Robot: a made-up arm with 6 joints.
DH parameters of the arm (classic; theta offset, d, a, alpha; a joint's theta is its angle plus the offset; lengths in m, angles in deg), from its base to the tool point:
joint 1: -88.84 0 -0.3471 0
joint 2: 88.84 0.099 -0.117 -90
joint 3: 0 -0.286 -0.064 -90
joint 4: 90 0.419 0.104 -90
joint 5: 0 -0.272 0.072 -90
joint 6: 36.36 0 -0.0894 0
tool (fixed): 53.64 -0.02 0 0
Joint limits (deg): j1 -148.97..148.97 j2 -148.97..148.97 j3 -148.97..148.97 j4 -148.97..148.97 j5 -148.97..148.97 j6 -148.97..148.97
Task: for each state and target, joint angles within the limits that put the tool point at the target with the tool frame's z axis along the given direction. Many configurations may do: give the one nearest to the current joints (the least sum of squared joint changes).
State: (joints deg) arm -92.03 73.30 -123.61 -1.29 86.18 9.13
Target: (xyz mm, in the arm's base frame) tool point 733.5 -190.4 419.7 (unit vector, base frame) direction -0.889 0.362 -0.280
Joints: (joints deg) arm -83.80 117.25 -116.90 -0.32 52.39 9.36
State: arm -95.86 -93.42 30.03 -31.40 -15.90 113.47
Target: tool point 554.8 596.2 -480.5 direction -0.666 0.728 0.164
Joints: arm -60.52 -108.31 43.03 -17.29 -62.01 139.62
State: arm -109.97 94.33 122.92 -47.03 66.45 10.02
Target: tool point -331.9 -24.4 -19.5 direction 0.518 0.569 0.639
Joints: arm -138.20 93.22 99.54 -39.08 98.11 -6.40
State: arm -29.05 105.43 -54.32 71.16 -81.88 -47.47
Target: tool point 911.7 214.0 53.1 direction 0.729 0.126 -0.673
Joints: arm -60.21 125.41 -68.25 37.63 -129.75 -49.88
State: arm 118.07 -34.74 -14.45 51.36 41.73 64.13
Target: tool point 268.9 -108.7 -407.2 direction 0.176 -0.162 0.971
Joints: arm 140.30 -7.35 -26.48 94.80 12.73 89.99
